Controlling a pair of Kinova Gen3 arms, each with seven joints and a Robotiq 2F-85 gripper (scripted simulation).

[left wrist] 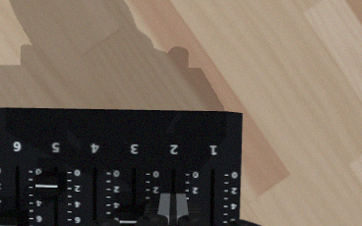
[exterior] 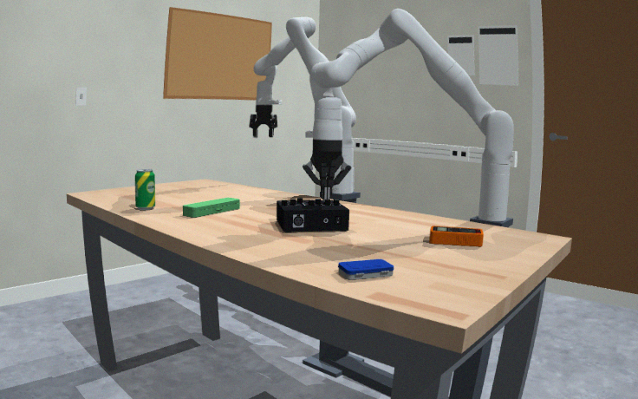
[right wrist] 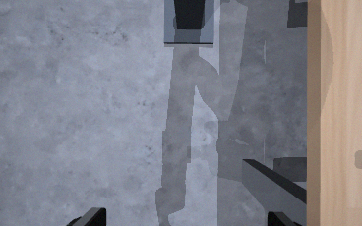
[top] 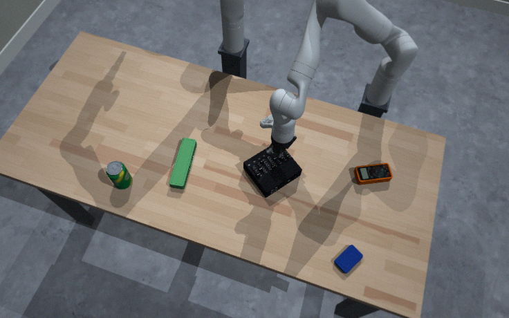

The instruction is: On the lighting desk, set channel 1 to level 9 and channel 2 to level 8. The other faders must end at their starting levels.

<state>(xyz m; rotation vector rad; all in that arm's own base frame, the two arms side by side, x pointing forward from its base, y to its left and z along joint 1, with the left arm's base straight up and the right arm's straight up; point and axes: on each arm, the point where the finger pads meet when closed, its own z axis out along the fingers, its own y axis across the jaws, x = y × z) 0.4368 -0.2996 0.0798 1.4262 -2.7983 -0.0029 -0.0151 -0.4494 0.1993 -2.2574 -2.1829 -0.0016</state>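
Now: left hand 1 cm to the right of the channel 2 fader, 1 cm short of it and 1 cm above it. Round my left hand: channel 3 fader (2 cm ahead, 1 cm to the right, 1 cm below); then channel 1 fader (3 cm to the left, 1 cm below, 1 cm behind); then channel 4 fader (5 cm ahead, 1 cm below).
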